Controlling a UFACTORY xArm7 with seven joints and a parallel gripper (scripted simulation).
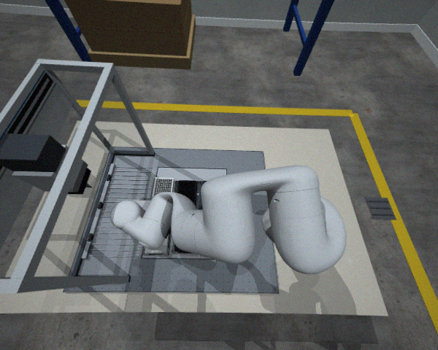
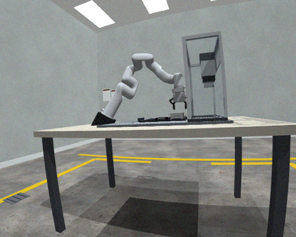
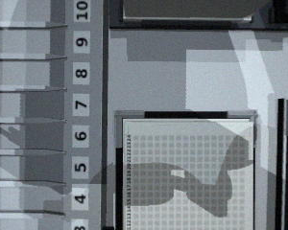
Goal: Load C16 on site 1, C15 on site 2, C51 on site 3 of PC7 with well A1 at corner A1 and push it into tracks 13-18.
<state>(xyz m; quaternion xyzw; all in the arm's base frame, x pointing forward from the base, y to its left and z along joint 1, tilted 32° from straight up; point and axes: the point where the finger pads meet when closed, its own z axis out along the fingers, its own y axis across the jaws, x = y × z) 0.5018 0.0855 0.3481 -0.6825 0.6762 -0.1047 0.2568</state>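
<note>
My gripper is now 8 cm above the nest S3. From my hand the other things lie so: nest S2: 11 cm behind, 8 cm below, 2 cm to the right; white 384-well plate C16: 19 cm to the right, 5 cm below, 1 cm ahead; small white corner mark: 15 cm behind, 8 cm to the right, 7 cm below.
</note>
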